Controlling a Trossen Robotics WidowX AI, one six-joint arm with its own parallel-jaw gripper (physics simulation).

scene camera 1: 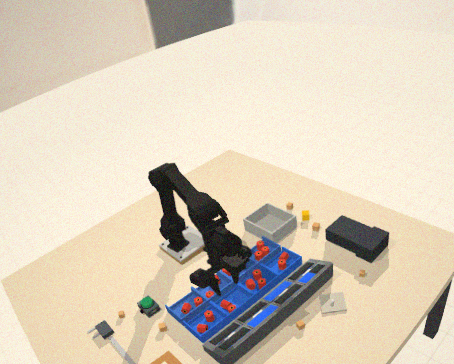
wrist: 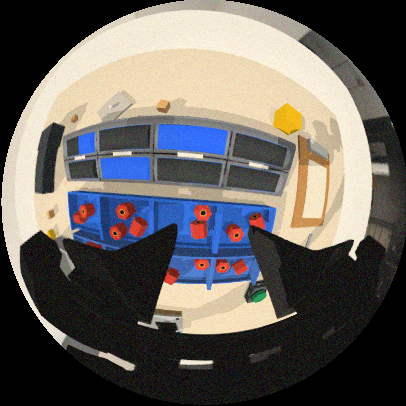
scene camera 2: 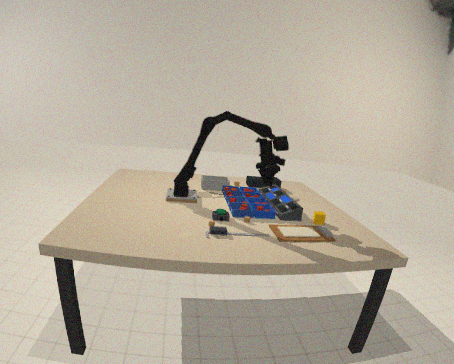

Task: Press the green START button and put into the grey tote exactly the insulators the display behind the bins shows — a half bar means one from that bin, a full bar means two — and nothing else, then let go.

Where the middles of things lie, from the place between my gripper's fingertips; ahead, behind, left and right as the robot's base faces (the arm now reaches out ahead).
The display (scene camera 1: 257, 334) is 9 cm ahead of my hand, 7 cm to the left of it and 9 cm below it. Round my hand: grey tote (scene camera 1: 274, 223) 18 cm behind, 39 cm to the left, 9 cm below; then black box (scene camera 1: 366, 242) 14 cm ahead, 48 cm to the left, 9 cm below.
